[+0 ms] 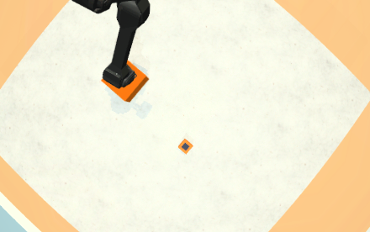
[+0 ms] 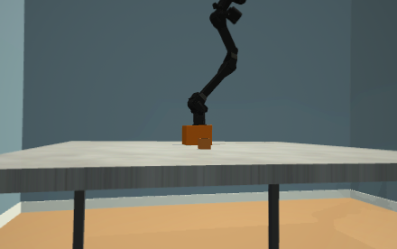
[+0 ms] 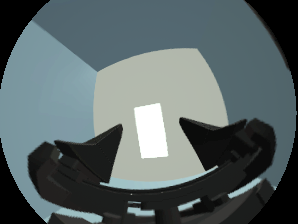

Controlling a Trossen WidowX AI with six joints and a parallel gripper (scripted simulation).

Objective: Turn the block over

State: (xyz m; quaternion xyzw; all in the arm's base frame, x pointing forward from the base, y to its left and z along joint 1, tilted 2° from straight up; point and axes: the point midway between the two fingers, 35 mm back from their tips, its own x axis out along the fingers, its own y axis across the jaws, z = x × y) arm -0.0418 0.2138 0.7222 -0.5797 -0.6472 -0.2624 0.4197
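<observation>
Now: the orange block 820 mm below my gripper tip, 370 mm ahead of it and 220 mm to the right of it.
</observation>
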